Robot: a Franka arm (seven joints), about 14 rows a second.
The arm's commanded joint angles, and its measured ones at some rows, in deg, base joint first. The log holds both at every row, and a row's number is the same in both.
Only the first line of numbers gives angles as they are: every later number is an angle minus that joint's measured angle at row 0.
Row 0, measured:
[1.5, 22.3, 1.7, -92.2, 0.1, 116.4, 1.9]
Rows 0 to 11, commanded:
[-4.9, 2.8, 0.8, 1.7, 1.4, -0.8, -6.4]
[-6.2, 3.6, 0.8, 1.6, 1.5, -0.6, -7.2]
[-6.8, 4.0, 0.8, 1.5, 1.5, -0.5, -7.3]
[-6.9, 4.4, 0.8, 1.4, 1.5, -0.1, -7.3]
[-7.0, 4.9, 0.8, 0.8, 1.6, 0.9, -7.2]
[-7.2, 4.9, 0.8, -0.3, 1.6, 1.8, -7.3]
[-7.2, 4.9, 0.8, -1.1, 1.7, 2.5, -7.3]
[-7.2, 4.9, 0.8, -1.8, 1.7, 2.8, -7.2]
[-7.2, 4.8, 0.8, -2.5, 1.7, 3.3, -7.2]
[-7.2, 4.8, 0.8, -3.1, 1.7, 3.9, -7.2]
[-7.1, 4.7, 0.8, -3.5, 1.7, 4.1, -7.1]
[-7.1, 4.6, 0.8, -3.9, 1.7, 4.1, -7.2]
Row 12, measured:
[-6.7, 5.6, 0.3, -2.2, 0.7, 3.1, -6.6]
